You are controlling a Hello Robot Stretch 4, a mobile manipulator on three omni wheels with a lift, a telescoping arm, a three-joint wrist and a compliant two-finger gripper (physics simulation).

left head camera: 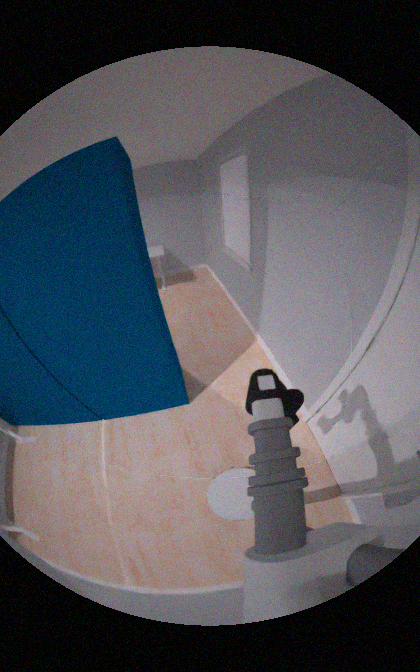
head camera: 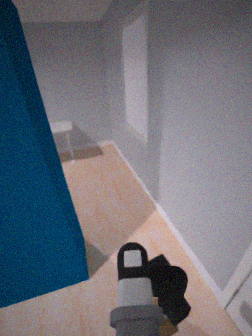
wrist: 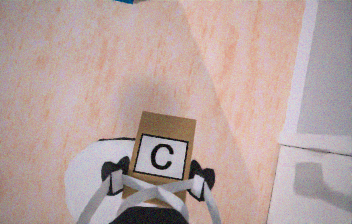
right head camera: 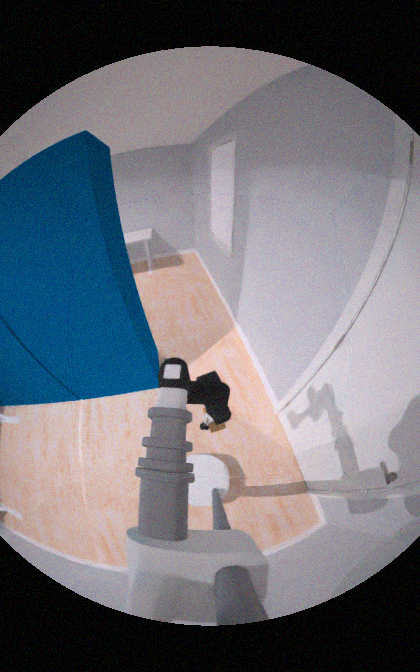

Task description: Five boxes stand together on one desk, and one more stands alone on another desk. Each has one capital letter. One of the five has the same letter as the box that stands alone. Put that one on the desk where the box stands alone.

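Frame: origin at the robot's base, x ahead, y left, z up, level; centimetres.
Seen in the pictures: gripper, fingertip midpoint: [head camera: 163, 323] [wrist: 159, 170] [right head camera: 214, 422]; robot's base at its link origin: [left head camera: 236, 492] [right head camera: 201, 478].
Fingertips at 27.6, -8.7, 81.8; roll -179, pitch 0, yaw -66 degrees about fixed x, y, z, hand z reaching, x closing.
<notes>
Offsets run from my fingertips to a thing's top centre, as dx, dy, dz. "spot": to the spot under its first point. Level surfaces: height alone.
A brown box with a black letter C on a white label @[spot: +2.1, +0.8, +4.0] [wrist: 161, 156] is held between the two fingertips of my gripper [wrist: 159, 170] in the wrist view. The gripper is shut on it, above the floor. In the right head view part of the brown box @[+1.5, +0.4, +5.5] [right head camera: 217, 427] shows below the dark wrist. A white desk @[dz -12.5] [head camera: 62, 127] [left head camera: 156, 251] [right head camera: 138, 235] stands far off against the back wall, partly hidden behind a blue panel. No box can be made out on the part of it that shows. The other boxes do not show.
A large blue panel [head camera: 37, 185] [left head camera: 85, 300] [right head camera: 65, 280] stands close on the left. A grey wall [head camera: 210, 125] with a white baseboard runs along the right. My round white base [left head camera: 232, 495] [right head camera: 207, 480] [wrist: 92, 175] is below the arm.
</notes>
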